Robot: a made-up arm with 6 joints. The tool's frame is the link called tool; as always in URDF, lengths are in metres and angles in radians.
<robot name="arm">
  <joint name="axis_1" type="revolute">
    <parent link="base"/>
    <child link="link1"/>
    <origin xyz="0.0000 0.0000 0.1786" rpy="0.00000 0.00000 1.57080"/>
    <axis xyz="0 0 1"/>
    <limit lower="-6.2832" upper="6.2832" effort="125" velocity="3.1"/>
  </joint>
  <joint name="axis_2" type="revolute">
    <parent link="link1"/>
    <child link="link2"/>
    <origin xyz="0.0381 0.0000 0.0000" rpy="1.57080 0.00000 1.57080"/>
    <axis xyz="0 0 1"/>
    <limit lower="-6.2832" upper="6.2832" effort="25" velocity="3.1"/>
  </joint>
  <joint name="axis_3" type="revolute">
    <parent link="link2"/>
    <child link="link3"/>
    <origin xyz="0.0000 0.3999 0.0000" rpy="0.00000 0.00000 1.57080"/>
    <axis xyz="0 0 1"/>
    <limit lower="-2.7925" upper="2.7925" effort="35" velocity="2.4"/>
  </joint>
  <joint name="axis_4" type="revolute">
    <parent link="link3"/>
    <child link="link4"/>
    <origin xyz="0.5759 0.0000 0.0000" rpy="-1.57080 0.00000 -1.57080"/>
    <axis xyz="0 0 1"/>
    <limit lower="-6.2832" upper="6.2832" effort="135" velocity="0.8"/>
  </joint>
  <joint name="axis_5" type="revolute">
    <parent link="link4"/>
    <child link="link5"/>
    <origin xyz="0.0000 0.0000 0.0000" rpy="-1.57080 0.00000 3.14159"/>
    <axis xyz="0 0 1"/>
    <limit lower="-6.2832" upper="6.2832" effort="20" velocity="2.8"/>
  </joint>
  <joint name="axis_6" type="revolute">
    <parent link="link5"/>
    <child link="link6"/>
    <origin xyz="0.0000 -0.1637 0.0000" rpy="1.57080 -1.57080 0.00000"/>
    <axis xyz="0 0 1"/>
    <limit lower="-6.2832" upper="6.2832" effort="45" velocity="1.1"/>
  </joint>
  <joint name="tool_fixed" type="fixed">
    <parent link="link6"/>
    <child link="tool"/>
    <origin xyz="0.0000 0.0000 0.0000" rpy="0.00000 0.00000 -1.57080"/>
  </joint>
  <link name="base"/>
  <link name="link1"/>
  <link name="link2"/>
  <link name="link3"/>
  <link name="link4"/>
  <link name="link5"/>
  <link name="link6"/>
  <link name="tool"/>
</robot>
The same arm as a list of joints. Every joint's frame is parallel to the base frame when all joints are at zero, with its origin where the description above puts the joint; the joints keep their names.
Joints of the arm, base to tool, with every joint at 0 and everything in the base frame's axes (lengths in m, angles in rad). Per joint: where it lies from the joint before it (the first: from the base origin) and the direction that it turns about. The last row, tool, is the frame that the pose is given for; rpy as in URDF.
axis_1: axis 0 0 1 offset 0 0 0.1786
axis_2: axis 0 1 0 offset 0 0.0381 0
axis_3: axis 0 1 0 offset 0 0 0.3999
axis_4: axis 0 0 1 offset 0 0 0.5759
axis_5: axis 0 1 0 offset 0 0 0
axis_6: axis 0 0 1 offset 0 0 0.1637
tool: offset 0 0 0 rpy 0 0 0
Joint limits (rad, base to tool): -6.2832..6.2832 -6.2832..6.2832 -2.7925..2.7925 -6.2832..6.2832 -6.2832..6.2832 -6.2832..6.2832

